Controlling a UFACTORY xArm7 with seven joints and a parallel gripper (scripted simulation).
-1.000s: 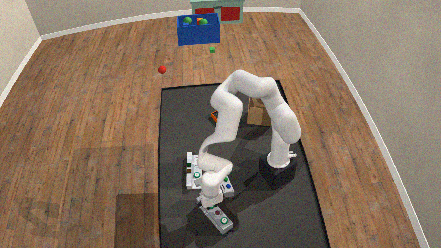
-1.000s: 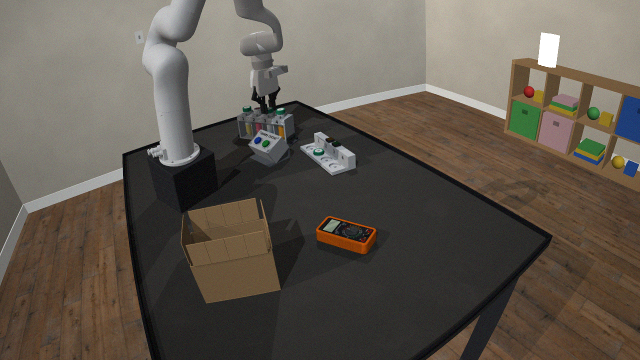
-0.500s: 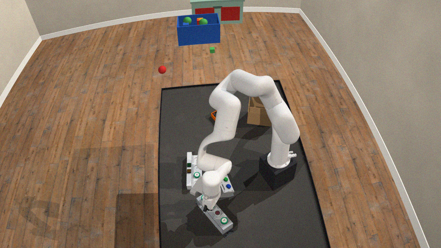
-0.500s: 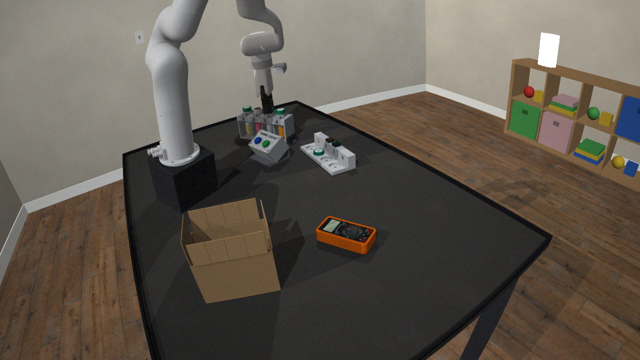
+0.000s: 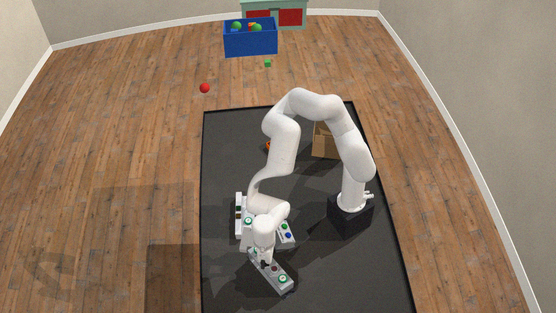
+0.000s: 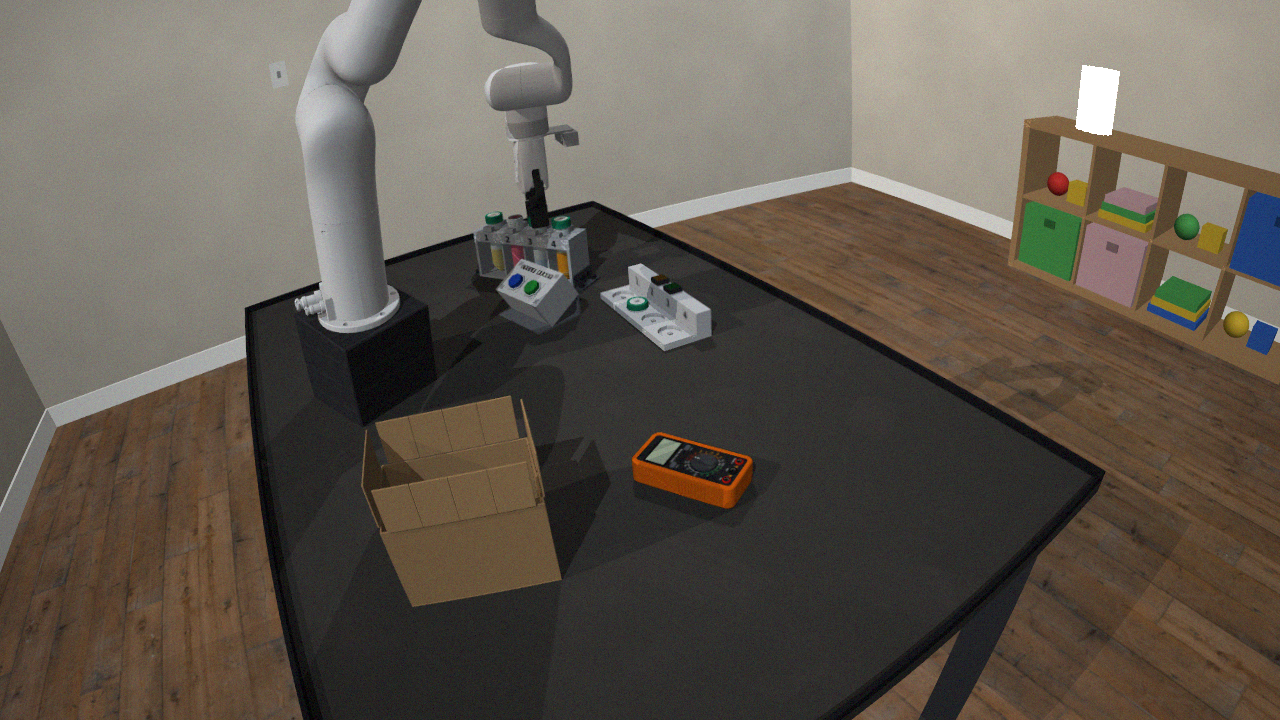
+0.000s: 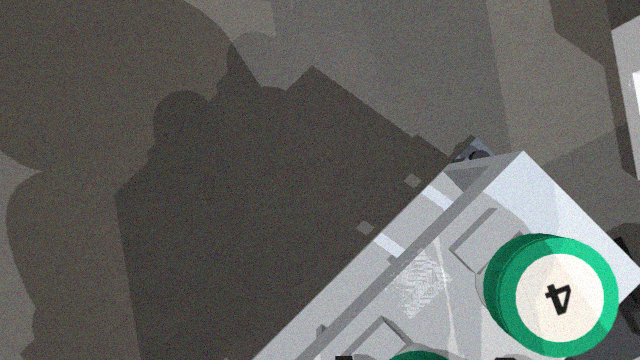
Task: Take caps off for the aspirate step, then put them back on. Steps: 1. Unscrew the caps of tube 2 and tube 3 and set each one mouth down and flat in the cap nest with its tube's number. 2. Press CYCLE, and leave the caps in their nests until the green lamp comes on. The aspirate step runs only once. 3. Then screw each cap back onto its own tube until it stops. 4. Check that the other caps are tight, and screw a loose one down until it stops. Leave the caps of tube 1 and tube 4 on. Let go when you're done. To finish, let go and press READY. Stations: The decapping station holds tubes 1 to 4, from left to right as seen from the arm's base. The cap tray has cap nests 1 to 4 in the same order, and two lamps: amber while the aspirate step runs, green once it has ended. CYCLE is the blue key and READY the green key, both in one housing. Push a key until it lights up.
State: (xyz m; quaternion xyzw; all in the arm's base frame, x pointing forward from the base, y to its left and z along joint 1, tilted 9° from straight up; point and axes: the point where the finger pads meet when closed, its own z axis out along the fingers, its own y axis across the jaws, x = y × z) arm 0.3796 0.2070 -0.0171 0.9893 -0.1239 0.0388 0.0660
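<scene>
Now: the cap 30 mm ahead of my hand, 40 mm to the right of it and 10 mm below it. Also, from my hand: blue key: 100 mm behind, 120 mm to the right, 60 mm below; then green key: 90 mm behind, 170 mm to the right, 60 mm below; then key housing: 80 mm behind, 140 mm to the right, 80 mm below.
</scene>
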